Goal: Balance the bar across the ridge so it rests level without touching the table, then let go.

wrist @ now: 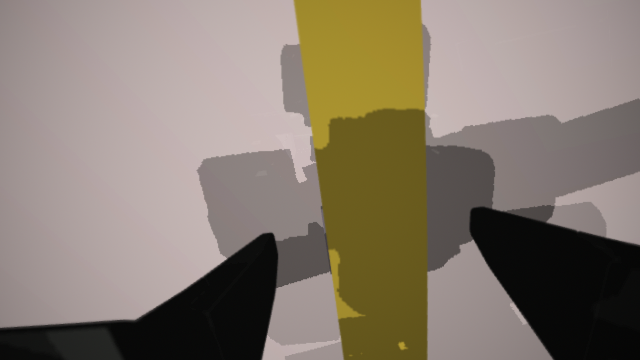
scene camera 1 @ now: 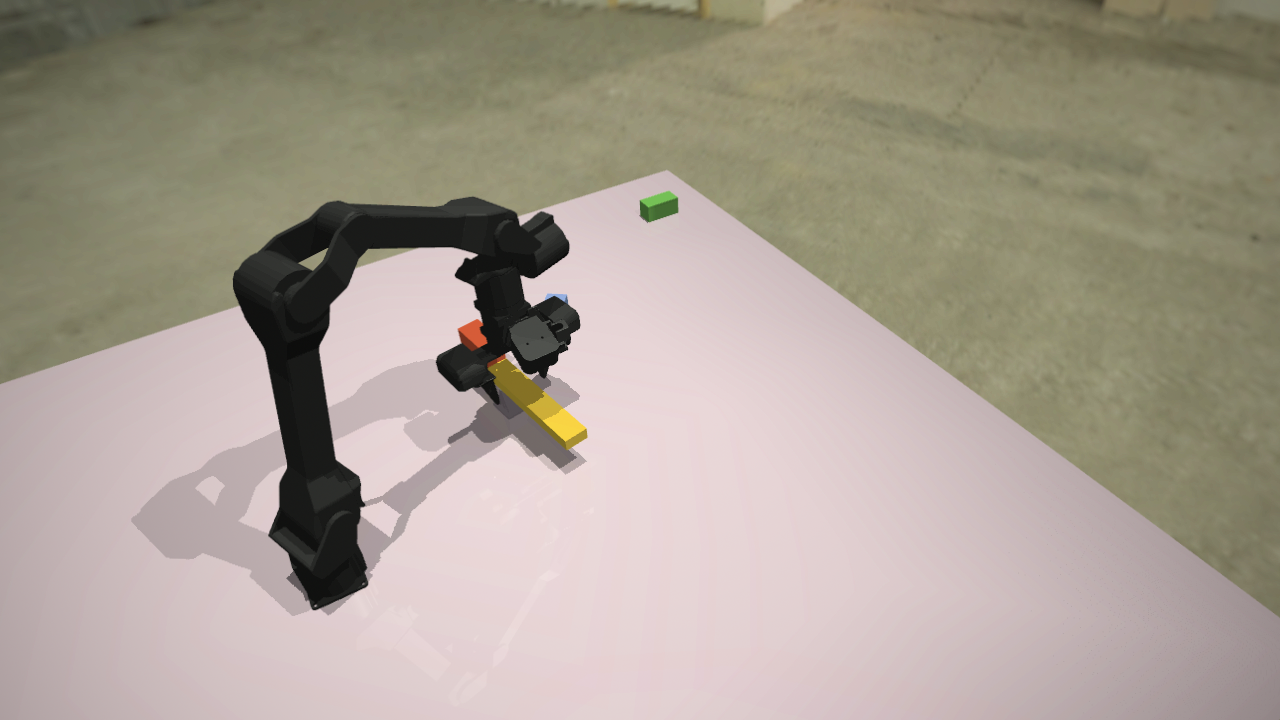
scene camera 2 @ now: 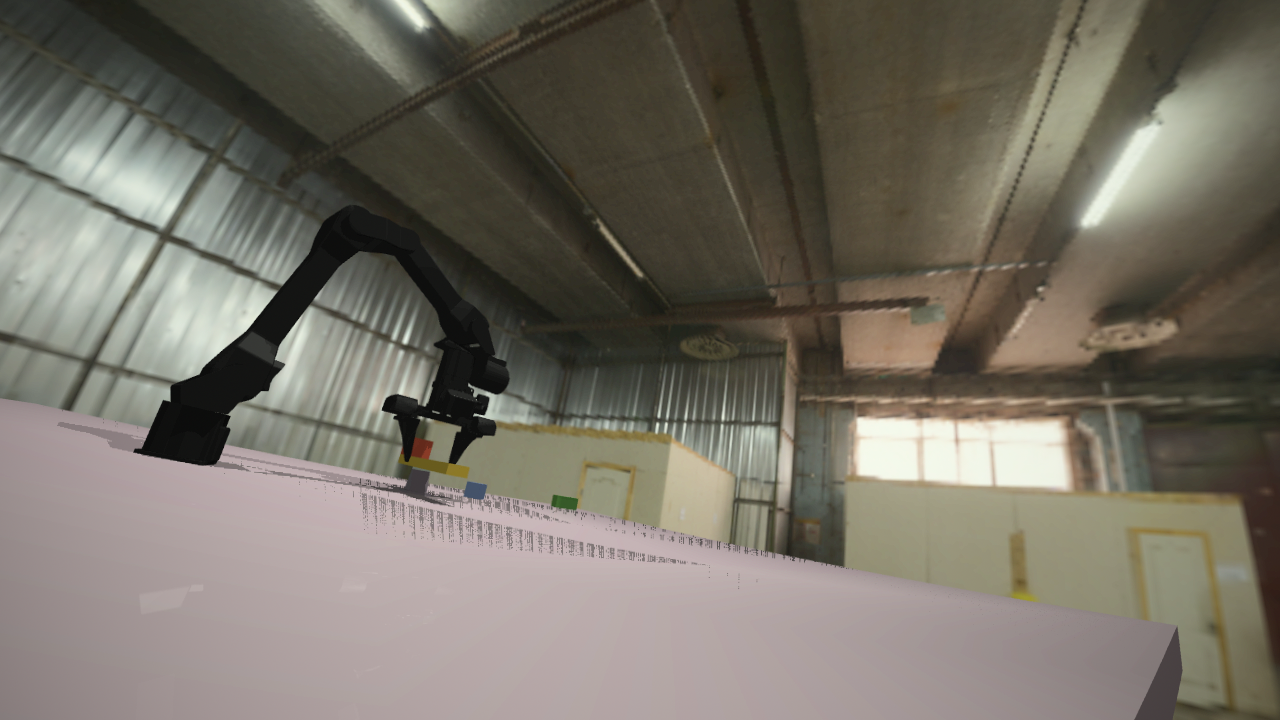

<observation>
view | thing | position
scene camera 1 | my gripper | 520, 389
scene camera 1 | yellow bar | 556, 421
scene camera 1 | green block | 663, 204
</observation>
